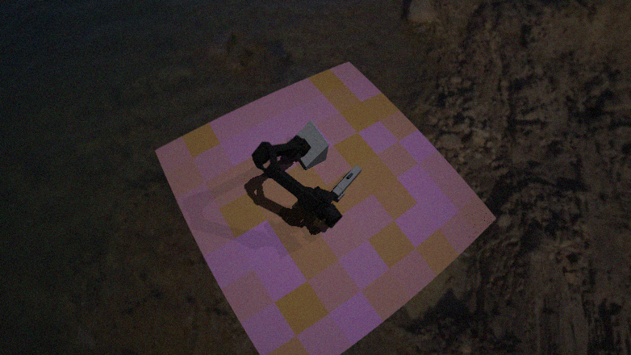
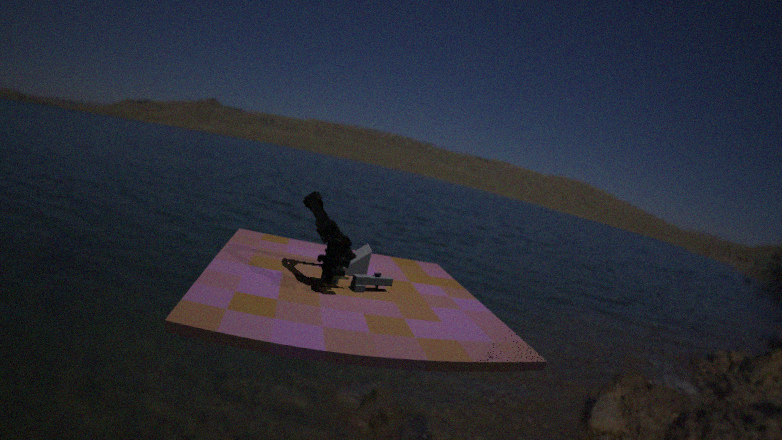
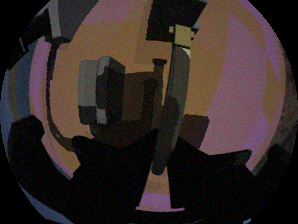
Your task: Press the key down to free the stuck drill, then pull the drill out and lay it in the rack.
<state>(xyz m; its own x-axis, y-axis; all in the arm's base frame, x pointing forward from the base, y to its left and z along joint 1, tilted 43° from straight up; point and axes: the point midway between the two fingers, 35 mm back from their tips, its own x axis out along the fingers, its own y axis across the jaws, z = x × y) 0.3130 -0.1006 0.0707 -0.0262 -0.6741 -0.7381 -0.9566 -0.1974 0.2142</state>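
Now: the drill 4 cm to the left of my gripper tip, 3 cm above it and 1 cm behind it. The rest, counted from my gripper tip: light grey housing 20 cm to the left, 6 cm behind, 2 cm above; grey-green block 8 cm behind, 2 cm to the left.
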